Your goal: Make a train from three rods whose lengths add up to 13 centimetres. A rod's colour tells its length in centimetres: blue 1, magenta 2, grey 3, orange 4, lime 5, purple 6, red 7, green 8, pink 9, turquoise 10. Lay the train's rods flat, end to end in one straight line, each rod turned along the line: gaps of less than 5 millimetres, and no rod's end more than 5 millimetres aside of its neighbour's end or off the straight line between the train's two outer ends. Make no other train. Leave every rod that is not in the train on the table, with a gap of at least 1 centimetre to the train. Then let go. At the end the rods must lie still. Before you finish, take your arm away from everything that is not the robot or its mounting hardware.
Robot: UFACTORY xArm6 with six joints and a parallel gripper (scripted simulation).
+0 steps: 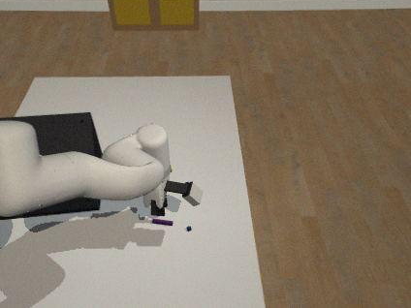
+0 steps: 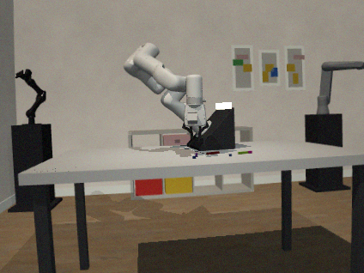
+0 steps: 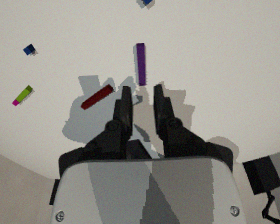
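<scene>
My hand is 8 cm above the purple rod. The rest, counted from my hand: magenta rod: 26 cm to the left, 8 cm below, 1 cm behind; red rod: 9 cm to the left, 8 cm below, 4 cm behind; lime rod: 22 cm to the left, 8 cm below.
</scene>
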